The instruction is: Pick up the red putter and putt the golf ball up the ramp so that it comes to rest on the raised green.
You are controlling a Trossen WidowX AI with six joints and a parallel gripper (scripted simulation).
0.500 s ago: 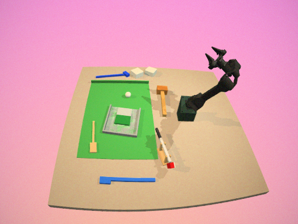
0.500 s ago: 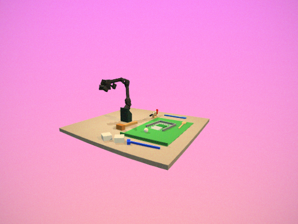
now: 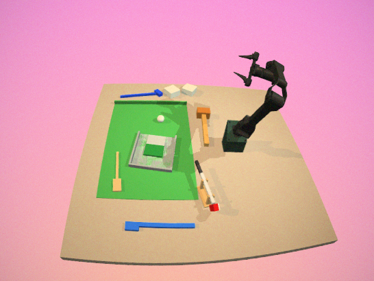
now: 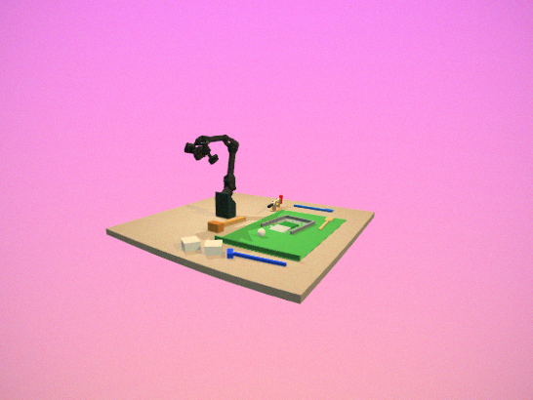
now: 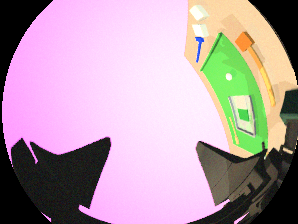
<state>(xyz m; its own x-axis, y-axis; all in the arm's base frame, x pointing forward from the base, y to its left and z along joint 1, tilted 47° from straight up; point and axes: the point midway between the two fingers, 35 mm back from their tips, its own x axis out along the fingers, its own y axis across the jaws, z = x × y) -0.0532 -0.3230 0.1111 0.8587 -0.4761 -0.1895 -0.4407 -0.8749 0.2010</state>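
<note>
My gripper tip is 440 mm to the right of the red putter, 390 mm above it and 210 mm short of it. The rest, counted from my gripper tip: white golf ball 420 mm below, 350 mm ahead, 90 mm to the right.
</note>
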